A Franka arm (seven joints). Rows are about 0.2 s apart.
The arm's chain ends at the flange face. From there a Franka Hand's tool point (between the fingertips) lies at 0.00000 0.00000 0.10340 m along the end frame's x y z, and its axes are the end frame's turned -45 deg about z.
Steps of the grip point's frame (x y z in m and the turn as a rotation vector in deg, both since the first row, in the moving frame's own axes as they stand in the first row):
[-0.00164 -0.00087 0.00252 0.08 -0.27 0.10]
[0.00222 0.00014 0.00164 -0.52 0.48 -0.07]
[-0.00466 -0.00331 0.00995 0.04 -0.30 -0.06]
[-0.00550 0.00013 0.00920 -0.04 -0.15 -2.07]
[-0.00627 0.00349 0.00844 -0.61 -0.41 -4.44]
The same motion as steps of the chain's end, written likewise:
[-0.00133 0.00030 0.00252 -0.13 -0.25 0.10]
[0.00039 -0.00152 0.00165 -0.03 0.71 -0.07]
[-0.00520 0.00062 0.00995 -0.18 -0.24 -0.06]
[-0.00366 0.00374 0.00920 -0.13 -0.08 -2.07]
[-0.00227 0.00561 0.00845 -0.72 0.14 -4.44]

